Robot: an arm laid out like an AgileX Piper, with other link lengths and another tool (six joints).
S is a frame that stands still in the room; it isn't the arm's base.
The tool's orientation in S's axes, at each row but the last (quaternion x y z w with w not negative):
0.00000 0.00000 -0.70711 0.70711
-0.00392 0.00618 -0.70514 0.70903
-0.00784 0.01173 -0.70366 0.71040
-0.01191 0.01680 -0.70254 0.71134
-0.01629 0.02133 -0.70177 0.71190
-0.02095 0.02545 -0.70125 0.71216
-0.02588 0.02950 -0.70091 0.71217
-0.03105 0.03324 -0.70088 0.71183
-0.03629 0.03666 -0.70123 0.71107
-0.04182 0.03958 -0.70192 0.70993
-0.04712 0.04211 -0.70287 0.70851
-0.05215 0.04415 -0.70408 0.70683
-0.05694 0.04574 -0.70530 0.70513
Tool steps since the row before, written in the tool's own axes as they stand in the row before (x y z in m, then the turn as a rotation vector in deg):
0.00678 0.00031 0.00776 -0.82 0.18 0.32
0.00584 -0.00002 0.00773 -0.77 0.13 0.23
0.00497 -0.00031 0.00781 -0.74 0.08 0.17
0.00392 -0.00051 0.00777 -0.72 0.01 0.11
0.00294 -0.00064 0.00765 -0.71 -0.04 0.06
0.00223 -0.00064 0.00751 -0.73 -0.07 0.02
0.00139 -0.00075 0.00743 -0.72 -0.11 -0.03
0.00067 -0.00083 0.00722 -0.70 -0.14 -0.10
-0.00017 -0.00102 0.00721 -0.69 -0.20 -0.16
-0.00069 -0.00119 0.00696 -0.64 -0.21 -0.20
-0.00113 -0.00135 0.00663 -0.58 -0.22 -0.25
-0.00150 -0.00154 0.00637 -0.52 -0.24 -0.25
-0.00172 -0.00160 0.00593 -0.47 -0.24 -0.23
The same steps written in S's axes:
0.00031 -0.00678 0.00776 0.18 0.82 0.32
0.00012 -0.00586 0.00771 0.13 0.77 0.23
-0.00005 -0.00501 0.00779 0.08 0.74 0.17
-0.00015 -0.00398 0.00776 0.01 0.72 0.11
-0.00019 -0.00300 0.00765 -0.05 0.71 0.07
-0.00011 -0.00228 0.00752 -0.08 0.73 0.03
-0.00014 -0.00144 0.00746 -0.12 0.72 -0.02
-0.00016 -0.00070 0.00726 -0.16 0.70 -0.08
-0.00027 0.00016 0.00728 -0.22 0.69 -0.14
-0.00039 0.00070 0.00705 -0.24 0.64 -0.18
-0.00051 0.00117 0.00674 -0.25 0.58 -0.22
-0.00067 0.00157 0.00650 -0.27 0.52 -0.22
-0.00073 0.00182 0.00607 -0.27 0.47 -0.20

